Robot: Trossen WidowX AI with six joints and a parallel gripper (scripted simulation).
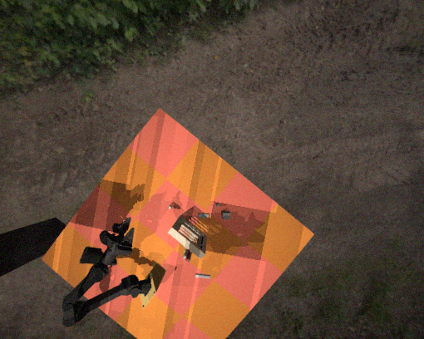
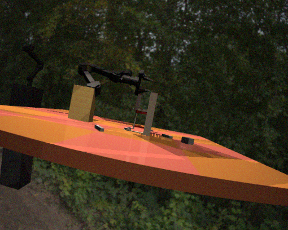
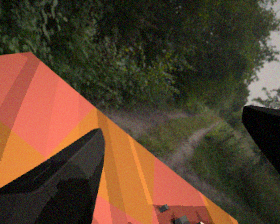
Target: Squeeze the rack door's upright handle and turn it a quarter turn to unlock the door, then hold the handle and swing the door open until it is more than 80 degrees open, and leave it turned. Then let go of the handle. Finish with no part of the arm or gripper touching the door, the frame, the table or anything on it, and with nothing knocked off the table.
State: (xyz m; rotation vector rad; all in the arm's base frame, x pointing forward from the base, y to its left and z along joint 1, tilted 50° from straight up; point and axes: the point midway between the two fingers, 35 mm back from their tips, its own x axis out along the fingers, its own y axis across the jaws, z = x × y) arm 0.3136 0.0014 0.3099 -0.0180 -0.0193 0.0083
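Right now my gripper tip is 6 cm past the door handle, 32 cm to the left of it and 18 cm above it.
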